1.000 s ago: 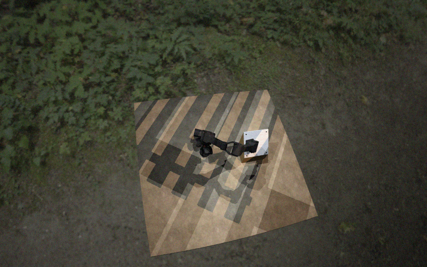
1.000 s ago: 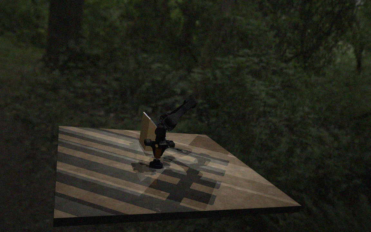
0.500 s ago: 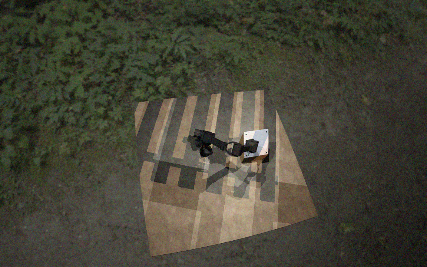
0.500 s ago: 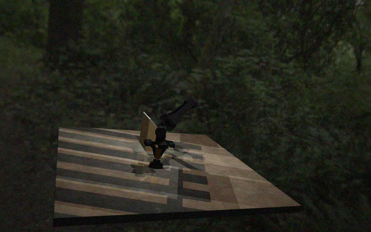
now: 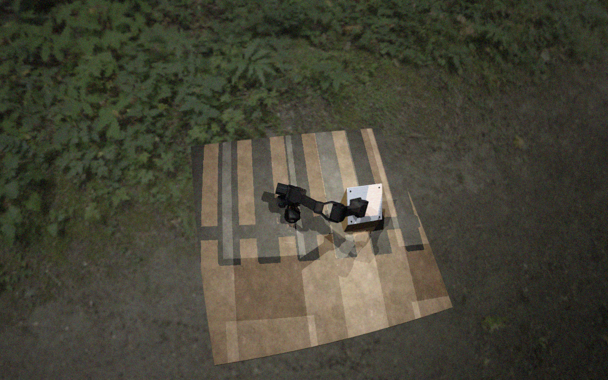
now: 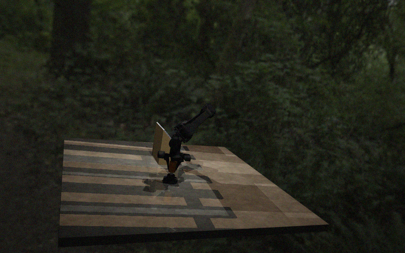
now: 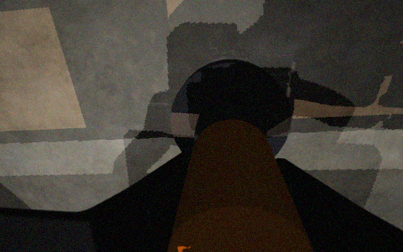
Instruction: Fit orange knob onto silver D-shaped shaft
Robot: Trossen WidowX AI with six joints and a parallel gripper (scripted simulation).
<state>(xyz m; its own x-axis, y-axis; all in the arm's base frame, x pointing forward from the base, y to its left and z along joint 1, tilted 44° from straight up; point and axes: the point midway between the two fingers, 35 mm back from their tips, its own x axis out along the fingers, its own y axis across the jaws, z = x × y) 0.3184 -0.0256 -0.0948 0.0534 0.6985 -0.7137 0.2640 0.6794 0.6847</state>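
Right now my gripper tip is 40 mm above the round dark pedestal. From my gripper tip the other things lie so: orange knob (30 mm above).
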